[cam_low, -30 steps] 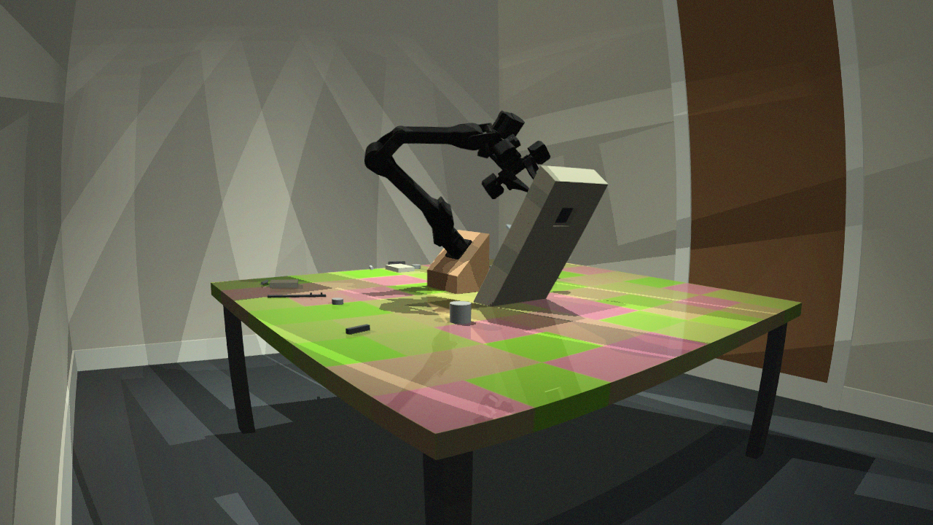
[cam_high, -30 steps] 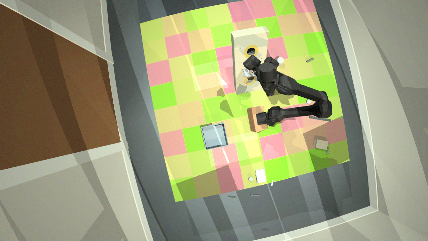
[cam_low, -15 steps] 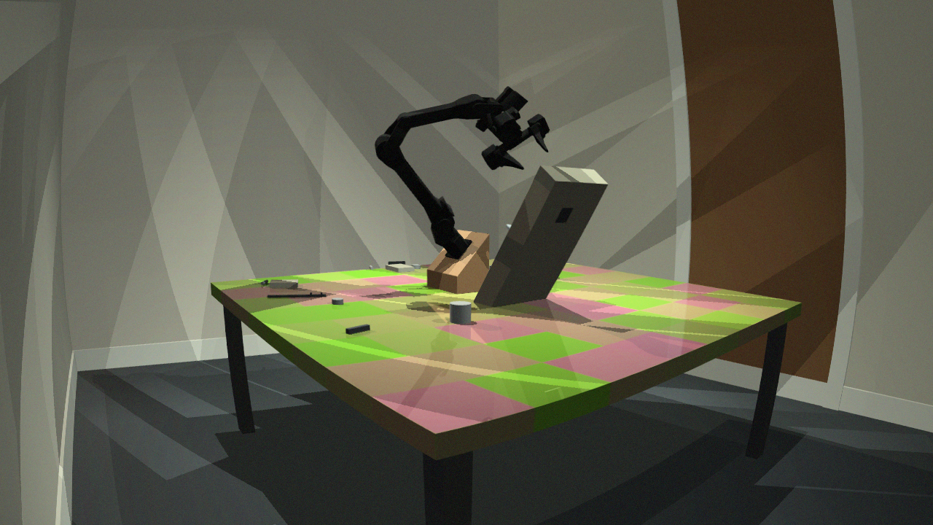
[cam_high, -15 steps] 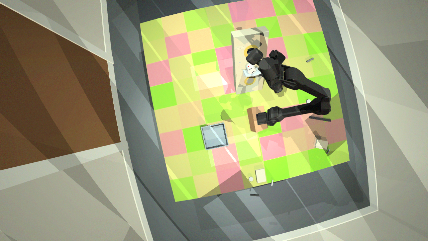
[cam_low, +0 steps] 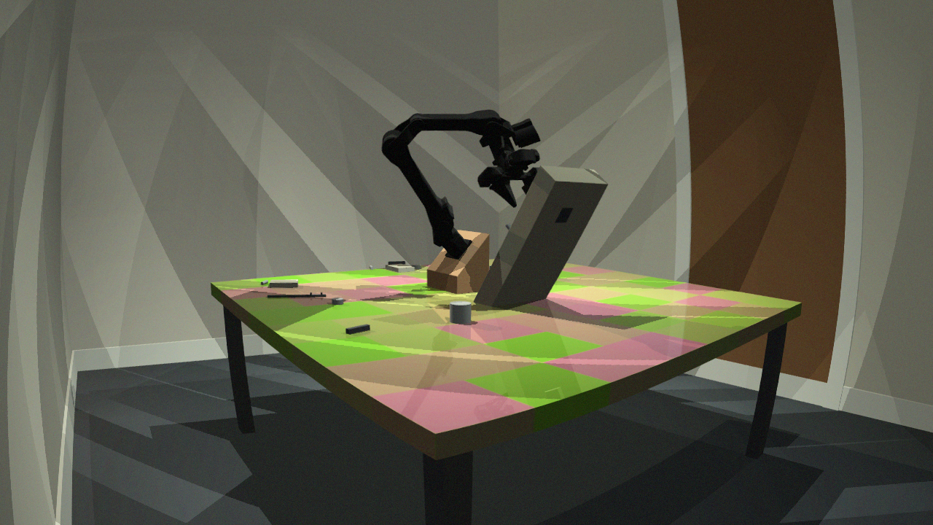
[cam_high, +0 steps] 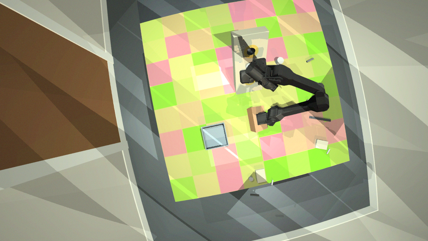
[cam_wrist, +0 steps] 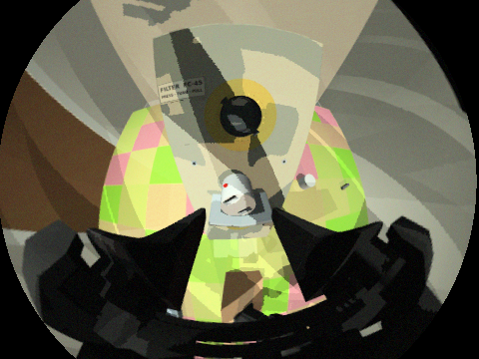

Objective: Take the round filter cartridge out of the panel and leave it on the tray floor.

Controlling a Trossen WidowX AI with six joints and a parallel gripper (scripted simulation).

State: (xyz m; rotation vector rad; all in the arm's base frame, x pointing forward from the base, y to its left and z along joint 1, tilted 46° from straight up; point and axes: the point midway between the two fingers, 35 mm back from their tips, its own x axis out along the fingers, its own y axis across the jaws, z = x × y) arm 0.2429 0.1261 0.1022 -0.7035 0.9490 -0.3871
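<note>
Right now the round grey filter cartridge is 2 cm ahead of my gripper tip and 5 cm below it. Round my gripper tip: grey square tray (33 cm behind, 27 cm to the left, 23 cm below); then beige service panel (6 cm ahead, 7 cm below).
</note>
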